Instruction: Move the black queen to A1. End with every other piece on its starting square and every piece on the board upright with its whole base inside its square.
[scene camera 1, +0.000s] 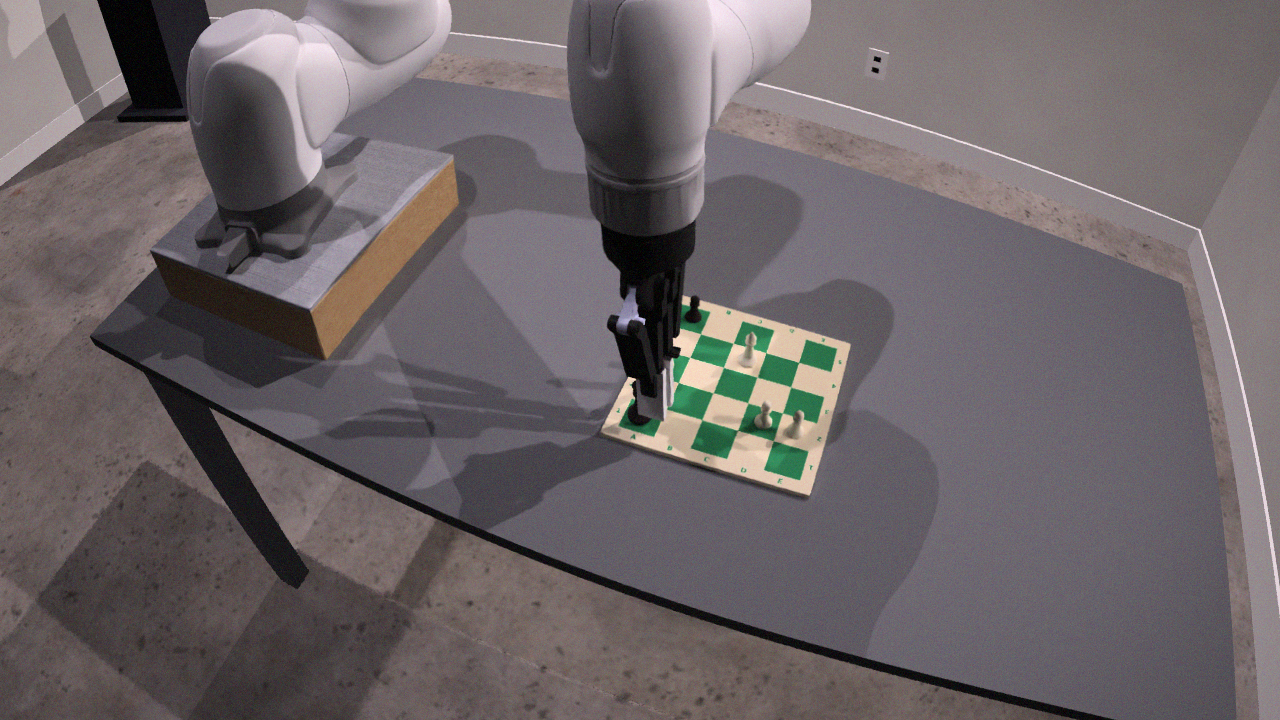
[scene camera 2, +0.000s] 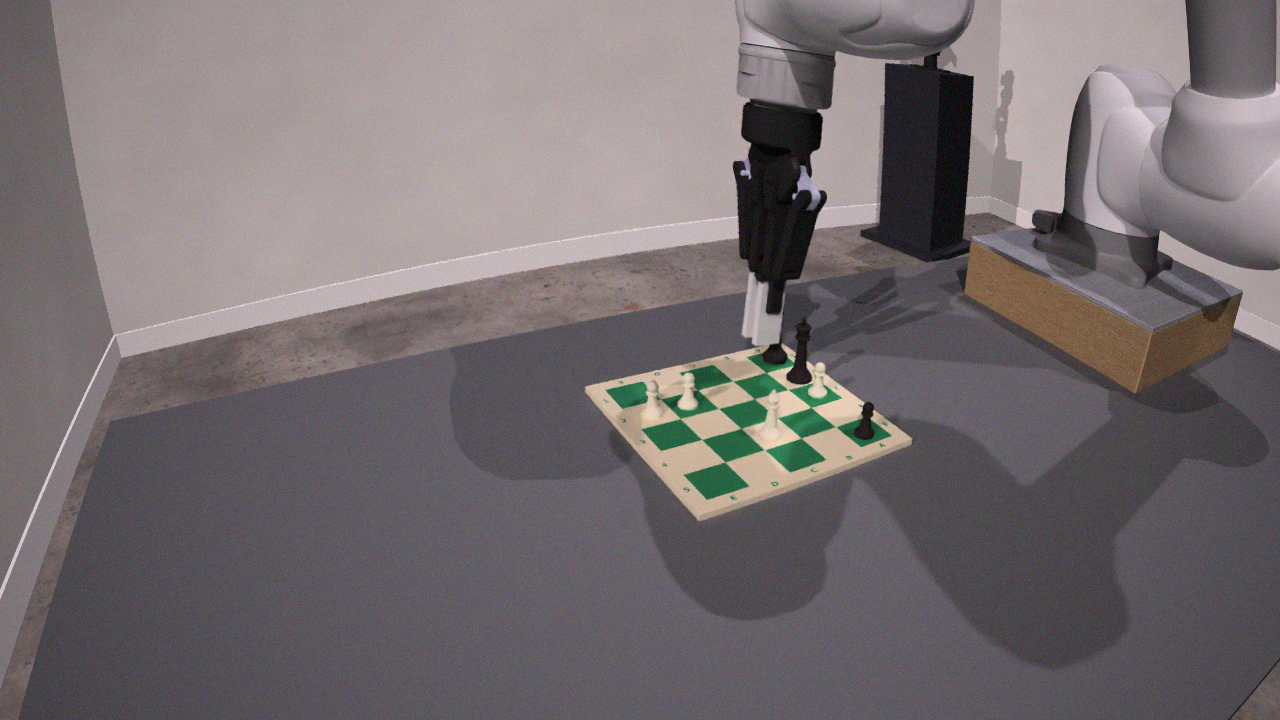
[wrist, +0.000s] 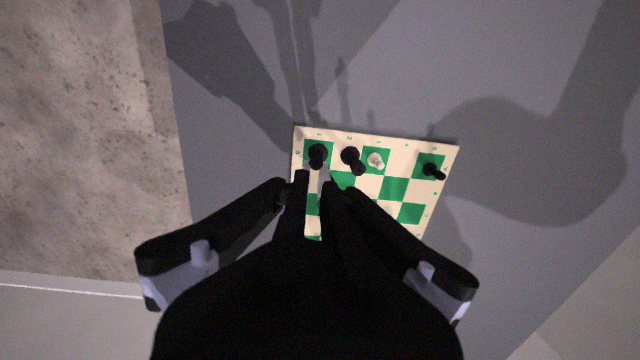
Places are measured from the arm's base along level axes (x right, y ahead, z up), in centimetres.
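Pixels of known places: gripper, fingertip midpoint: (scene camera 1: 656, 407) (scene camera 2: 760, 339) (wrist: 313, 171); arm's base at its link origin: (scene camera 1: 277, 209) (scene camera 2: 1105, 257).
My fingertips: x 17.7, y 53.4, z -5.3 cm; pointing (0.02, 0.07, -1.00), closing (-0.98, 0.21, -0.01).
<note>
Ahead of a thing's pixels: the offset from my fingertips to its middle.
The black queen {dx -0.5, dy -1.7, dz +0.4 cm} (scene camera 1: 637, 416) (scene camera 2: 775, 355) (wrist: 318, 151) stands on the green A1 corner square of the chessboard {dx -6.7, dy +7.5, dz -2.9 cm} (scene camera 1: 801, 485) (scene camera 2: 703, 508) (wrist: 450, 151). Its base shows inside the square in the wrist view; it looks upright. Its upper part is mostly hidden by the fingers in both scene views. My gripper (scene camera 1: 656, 410) (scene camera 2: 765, 338) (wrist: 313, 171) points down and is shut on the queen, with the two pale fingertips close on either side of its head. The taller black king {dx -4.8, dy -1.0, dz +0.6 cm} (scene camera 2: 800, 358) (wrist: 350, 156) stands upright on A2, close to the right finger; the gripper hides it in scene camera 1.
A white pawn {dx -8.0, dy -0.3, dz -1.0 cm} (scene camera 2: 818, 380) (wrist: 375, 160) stands on A3 and a black pawn {dx -15.8, dy +1.6, dz -1.0 cm} (scene camera 1: 693, 310) (scene camera 2: 865, 421) (wrist: 430, 170) on A5. A white bishop {dx -10.5, dy +8.4, dz -0.4 cm} (scene camera 1: 749, 351) (scene camera 2: 771, 419) stands farther in. Two white pieces, one {dx -2.3, dy +10.8, dz -1.0 cm} (scene camera 1: 763, 416) (scene camera 2: 687, 394) beside another {dx -1.7, dy +14.2, dz -1.0 cm} (scene camera 1: 795, 424) (scene camera 2: 652, 402), stand near E.
</note>
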